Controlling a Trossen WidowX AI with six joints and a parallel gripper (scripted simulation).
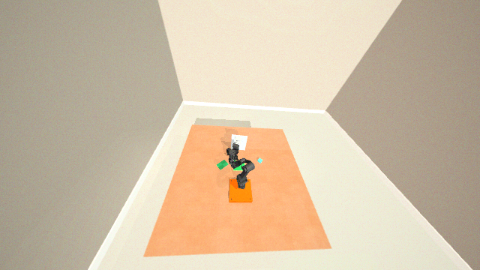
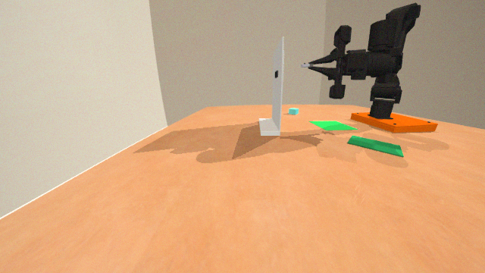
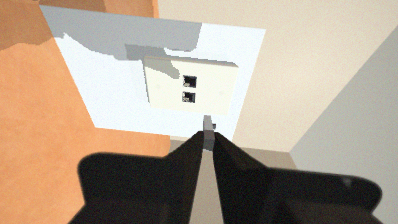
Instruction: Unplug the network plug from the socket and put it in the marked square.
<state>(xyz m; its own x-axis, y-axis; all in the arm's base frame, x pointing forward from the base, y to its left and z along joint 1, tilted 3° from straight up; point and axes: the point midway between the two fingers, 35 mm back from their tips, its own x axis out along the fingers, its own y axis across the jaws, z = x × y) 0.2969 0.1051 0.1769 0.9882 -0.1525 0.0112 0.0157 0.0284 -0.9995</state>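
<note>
The upright panel lies 100 mm ahead of my gripper tip, 10 mm to the left of it and 80 mm below it. Also, from my gripper tip: thin tab: 10 mm ahead; cyan block: 10 mm behind, 270 mm to the right, 180 mm below; grey plug: 10 mm ahead.
</note>
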